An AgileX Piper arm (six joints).
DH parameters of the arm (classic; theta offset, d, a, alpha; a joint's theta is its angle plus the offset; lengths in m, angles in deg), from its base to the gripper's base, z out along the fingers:
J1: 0 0.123 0 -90
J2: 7.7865 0 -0.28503 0
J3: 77.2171 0 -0.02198 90
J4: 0 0.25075 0 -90
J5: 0 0 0 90
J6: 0 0.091 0 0
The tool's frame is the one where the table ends.
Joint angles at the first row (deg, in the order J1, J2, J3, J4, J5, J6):
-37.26, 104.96, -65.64, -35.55, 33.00, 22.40
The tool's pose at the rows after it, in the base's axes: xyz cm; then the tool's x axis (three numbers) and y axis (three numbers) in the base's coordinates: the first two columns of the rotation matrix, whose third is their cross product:
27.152 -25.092 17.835 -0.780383 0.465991 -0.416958 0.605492 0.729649 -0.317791
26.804 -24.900 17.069 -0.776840 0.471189 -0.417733 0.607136 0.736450 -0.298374
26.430 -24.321 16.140 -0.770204 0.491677 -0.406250 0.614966 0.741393 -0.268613
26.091 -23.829 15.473 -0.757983 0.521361 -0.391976 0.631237 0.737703 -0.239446
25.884 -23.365 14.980 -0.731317 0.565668 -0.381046 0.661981 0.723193 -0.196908
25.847 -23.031 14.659 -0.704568 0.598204 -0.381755 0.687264 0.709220 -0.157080
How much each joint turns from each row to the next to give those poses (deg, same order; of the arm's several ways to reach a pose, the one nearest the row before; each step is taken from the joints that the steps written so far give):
-1.34, 0.61, 0.87, 1.62, -1.24, 0.00
-0.41, 0.09, 1.74, 0.61, -2.08, 0.00
0.00, 0.04, 2.11, 1.68, -1.41, 0.00
0.00, -0.01, 1.49, 2.09, -0.50, 0.00
0.00, 0.01, 1.01, 3.30, -0.22, 0.00
0.00, 0.00, 0.72, 2.83, -0.85, 0.00

